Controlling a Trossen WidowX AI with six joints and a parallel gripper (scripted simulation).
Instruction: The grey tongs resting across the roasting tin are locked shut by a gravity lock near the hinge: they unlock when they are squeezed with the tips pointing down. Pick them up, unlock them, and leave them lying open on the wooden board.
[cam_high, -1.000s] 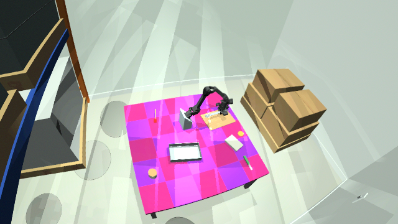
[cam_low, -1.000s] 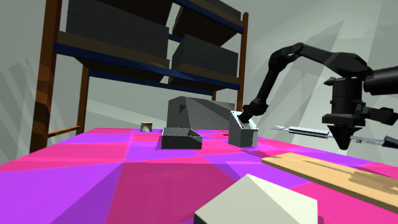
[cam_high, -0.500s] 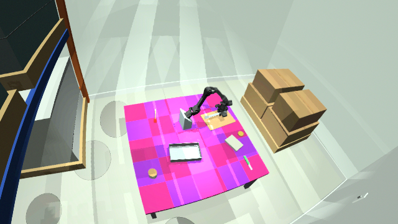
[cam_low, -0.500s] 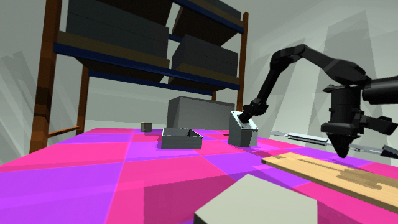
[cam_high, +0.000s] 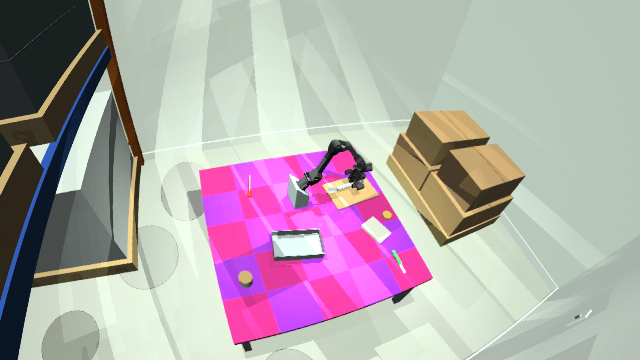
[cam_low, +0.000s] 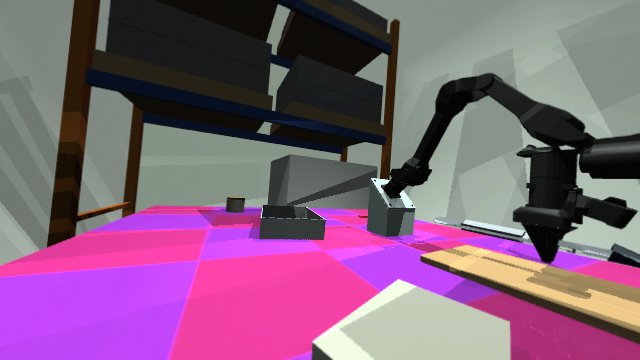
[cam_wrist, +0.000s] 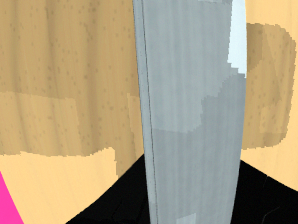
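Now: gripper tip 4 cm above the wooden board. Round my gripper tip: white block 37 cm ahead, 3 cm to the right, 3 cm below; roasting tin 27 cm ahead, 57 cm to the right, 2 cm below; yellow disc 30 cm ahead, 13 cm to the left, 4 cm below.
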